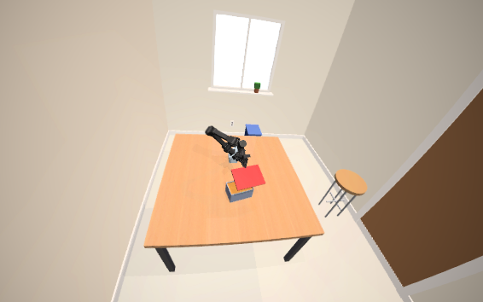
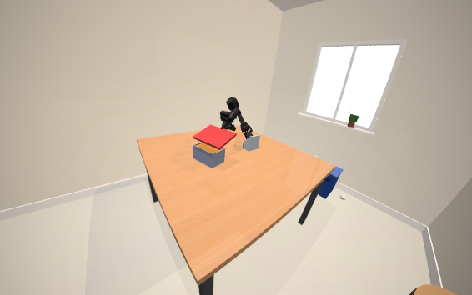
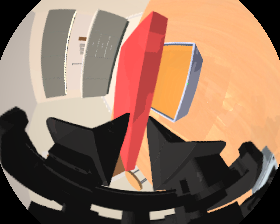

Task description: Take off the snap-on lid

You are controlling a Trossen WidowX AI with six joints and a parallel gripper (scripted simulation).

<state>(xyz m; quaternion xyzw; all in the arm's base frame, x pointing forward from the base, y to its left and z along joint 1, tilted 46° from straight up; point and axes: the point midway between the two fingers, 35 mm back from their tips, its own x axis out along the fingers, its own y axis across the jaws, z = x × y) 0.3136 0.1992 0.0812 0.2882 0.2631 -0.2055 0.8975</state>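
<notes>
Right now the red lid is 70 mm ahead of my gripper tip, 30 mm to the left of it and 20 mm below it. Round my gripper tip: storage box 80 mm ahead, 30 mm to the right, 180 mm below.
</notes>
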